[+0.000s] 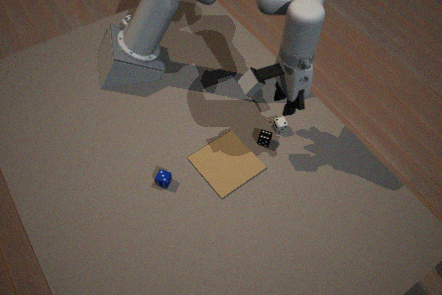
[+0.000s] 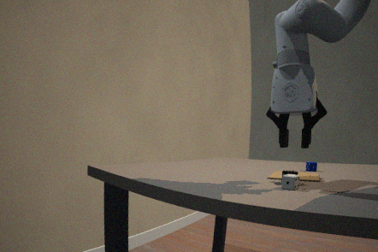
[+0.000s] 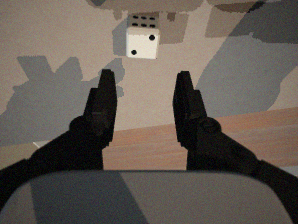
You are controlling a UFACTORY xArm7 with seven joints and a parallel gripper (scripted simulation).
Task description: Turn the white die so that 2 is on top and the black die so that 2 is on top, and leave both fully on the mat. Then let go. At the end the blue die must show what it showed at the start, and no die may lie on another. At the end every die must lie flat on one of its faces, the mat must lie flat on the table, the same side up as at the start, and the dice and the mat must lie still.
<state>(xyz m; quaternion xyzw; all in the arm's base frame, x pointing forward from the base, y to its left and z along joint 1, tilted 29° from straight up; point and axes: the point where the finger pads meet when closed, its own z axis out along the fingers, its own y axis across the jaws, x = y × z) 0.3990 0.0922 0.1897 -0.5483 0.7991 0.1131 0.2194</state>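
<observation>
Now: the white die 90 mm below my hand. Round my hand: blue die 50 mm behind, 330 mm to the right, 90 mm below; then black die 10 mm ahead, 60 mm to the right, 90 mm below; then tan mat 180 mm to the right, 110 mm below.
</observation>
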